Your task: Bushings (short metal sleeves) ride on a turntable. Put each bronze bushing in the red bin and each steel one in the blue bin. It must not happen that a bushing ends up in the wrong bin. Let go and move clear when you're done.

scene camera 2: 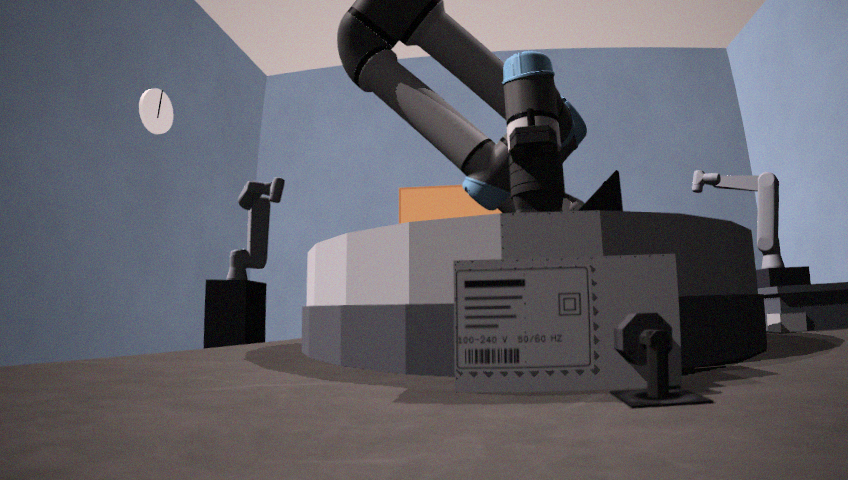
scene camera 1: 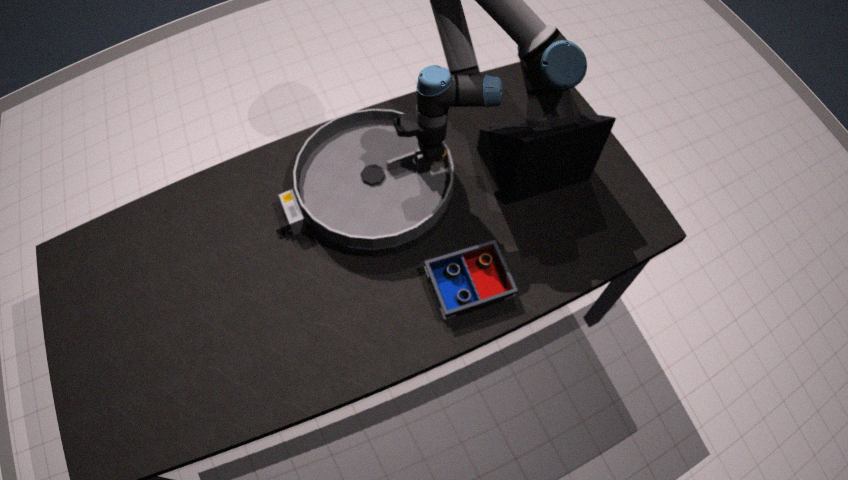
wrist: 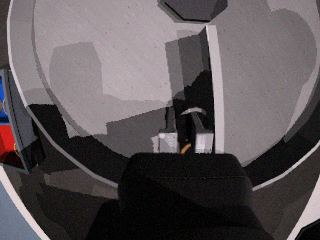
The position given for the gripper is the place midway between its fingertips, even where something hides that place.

Note:
In view: the gripper (scene camera 1: 419, 167) and a grey turntable (scene camera 1: 337, 186).
The gripper is seen too in the wrist view (wrist: 181, 118). The grey turntable shows as well in the wrist view (wrist: 113, 77).

